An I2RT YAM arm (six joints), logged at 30 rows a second.
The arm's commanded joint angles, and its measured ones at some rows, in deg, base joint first. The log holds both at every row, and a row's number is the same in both.
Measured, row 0:
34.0, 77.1, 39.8, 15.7, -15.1, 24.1
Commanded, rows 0 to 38:
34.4, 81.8, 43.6, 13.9, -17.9, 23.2
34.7, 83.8, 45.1, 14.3, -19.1, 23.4
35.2, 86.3, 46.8, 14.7, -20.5, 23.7
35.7, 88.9, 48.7, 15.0, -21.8, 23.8
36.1, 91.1, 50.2, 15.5, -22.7, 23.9
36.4, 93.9, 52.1, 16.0, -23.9, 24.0
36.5, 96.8, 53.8, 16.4, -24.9, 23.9
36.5, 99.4, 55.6, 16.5, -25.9, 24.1
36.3, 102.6, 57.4, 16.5, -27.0, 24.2
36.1, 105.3, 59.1, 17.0, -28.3, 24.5
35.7, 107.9, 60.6, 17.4, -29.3, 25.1
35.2, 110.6, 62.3, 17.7, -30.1, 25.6
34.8, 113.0, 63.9, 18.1, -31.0, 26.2
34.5, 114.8, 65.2, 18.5, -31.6, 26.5
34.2, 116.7, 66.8, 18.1, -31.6, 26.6
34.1, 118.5, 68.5, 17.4, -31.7, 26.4
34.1, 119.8, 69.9, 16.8, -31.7, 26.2
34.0, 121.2, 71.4, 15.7, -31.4, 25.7
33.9, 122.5, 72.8, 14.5, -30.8, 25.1
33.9, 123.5, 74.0, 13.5, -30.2, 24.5
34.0, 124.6, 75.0, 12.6, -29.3, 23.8
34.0, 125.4, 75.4, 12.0, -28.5, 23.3
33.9, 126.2, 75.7, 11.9, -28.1, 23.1
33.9, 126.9, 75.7, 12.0, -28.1, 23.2
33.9, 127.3, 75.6, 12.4, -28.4, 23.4
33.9, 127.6, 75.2, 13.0, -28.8, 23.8
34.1, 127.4, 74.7, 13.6, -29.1, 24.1
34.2, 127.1, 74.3, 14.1, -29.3, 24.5
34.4, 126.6, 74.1, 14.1, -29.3, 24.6
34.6, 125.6, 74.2, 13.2, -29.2, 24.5
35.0, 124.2, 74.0, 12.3, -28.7, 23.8
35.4, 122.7, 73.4, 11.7, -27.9, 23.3
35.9, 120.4, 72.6, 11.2, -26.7, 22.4
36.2, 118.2, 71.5, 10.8, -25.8, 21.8
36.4, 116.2, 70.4, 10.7, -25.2, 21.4
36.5, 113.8, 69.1, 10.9, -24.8, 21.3
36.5, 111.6, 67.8, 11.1, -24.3, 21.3
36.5, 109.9, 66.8, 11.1, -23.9, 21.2
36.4, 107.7, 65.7, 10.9, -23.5, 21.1
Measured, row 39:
36.6, 111.4, 67.7, 11.7, -26.6, 22.4
